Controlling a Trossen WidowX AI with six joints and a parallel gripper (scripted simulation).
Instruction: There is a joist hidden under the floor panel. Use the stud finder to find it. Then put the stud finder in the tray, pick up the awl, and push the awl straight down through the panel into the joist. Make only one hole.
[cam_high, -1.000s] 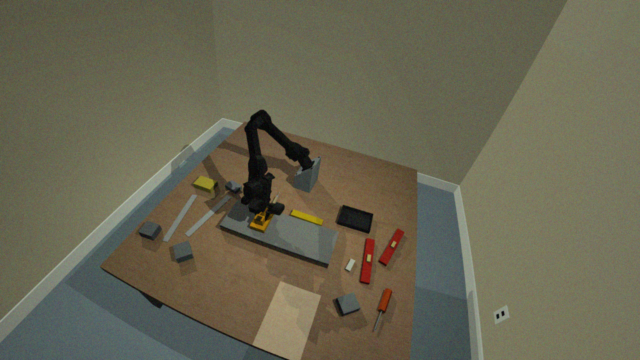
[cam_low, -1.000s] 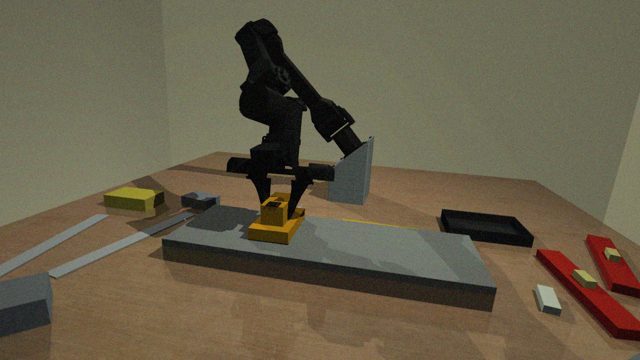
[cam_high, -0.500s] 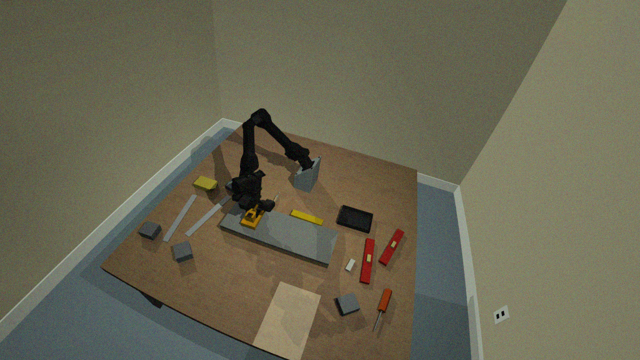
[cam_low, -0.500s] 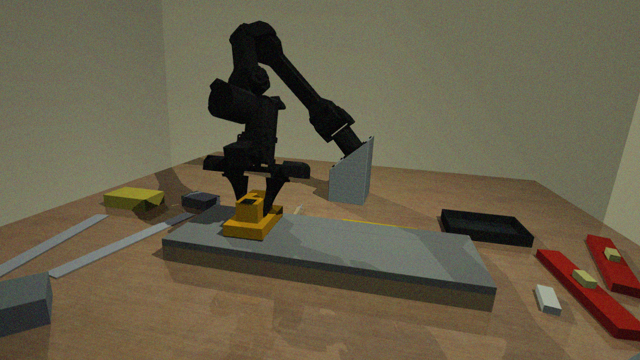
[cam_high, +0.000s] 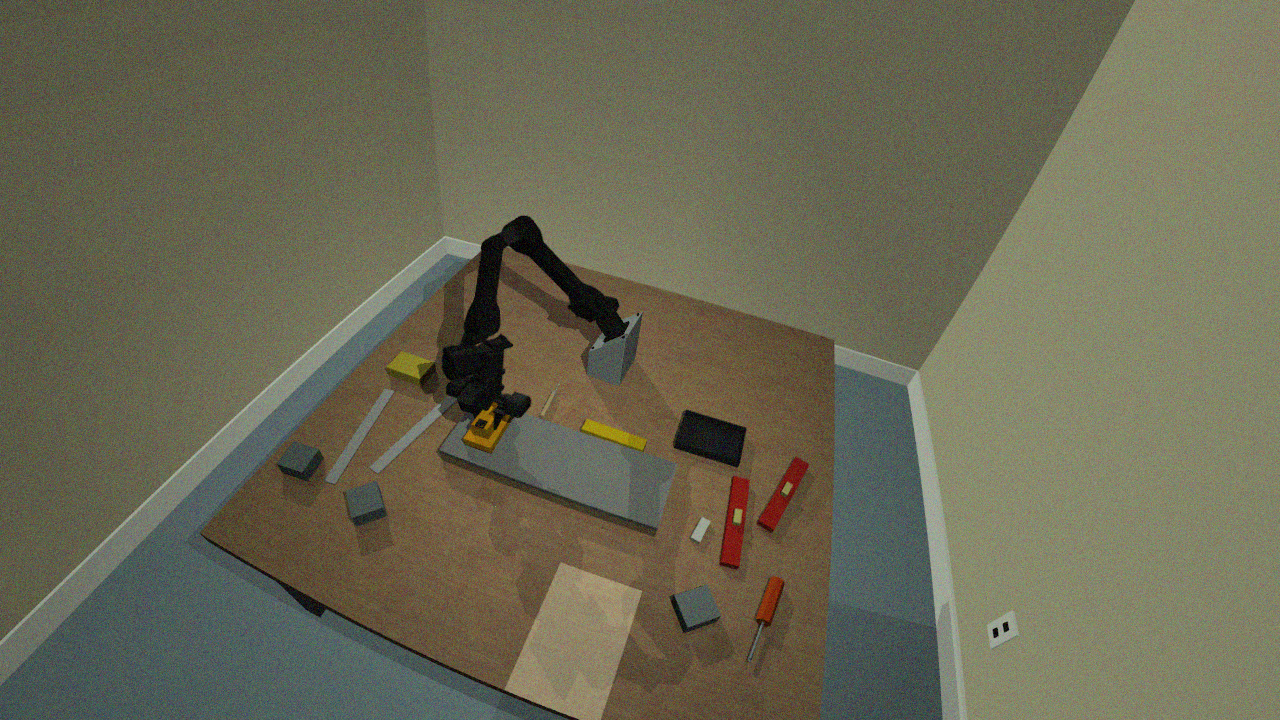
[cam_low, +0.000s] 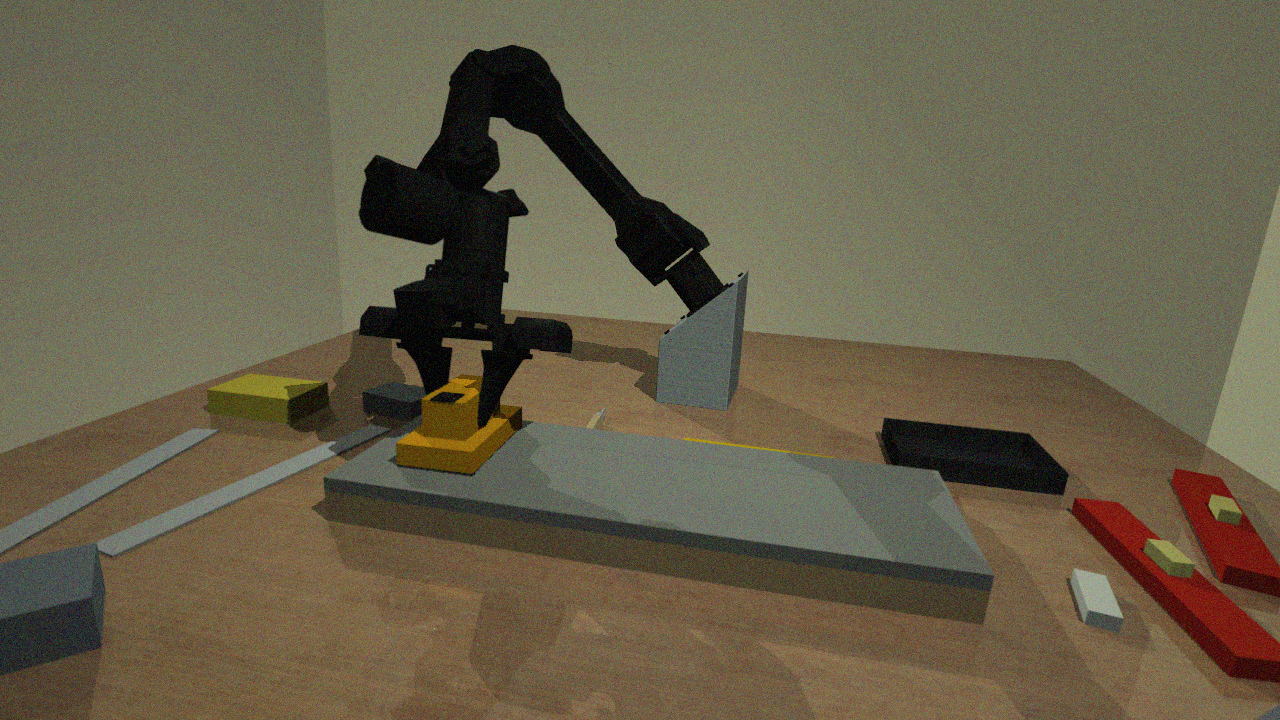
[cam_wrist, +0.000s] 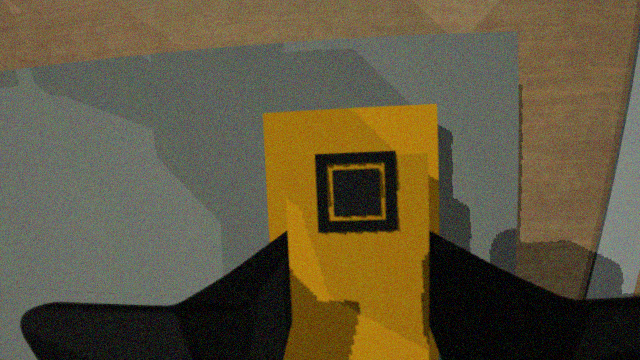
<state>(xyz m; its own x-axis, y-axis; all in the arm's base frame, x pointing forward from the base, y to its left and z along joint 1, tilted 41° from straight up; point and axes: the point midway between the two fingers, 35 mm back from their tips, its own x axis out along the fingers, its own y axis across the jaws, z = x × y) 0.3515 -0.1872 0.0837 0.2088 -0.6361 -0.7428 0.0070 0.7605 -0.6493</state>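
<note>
Now: gripper tip 21 cm past the black tray, 51 cm to the right of it and 5 cm above it. The rest, counted from my gripper tip: awl 19 cm behind, 8 cm to the left, 6 cm below; then grey block 18 cm behind, 16 cm to the right, 5 cm below; then yellow stud finder 1 cm ahead, 2 cm above.
</note>
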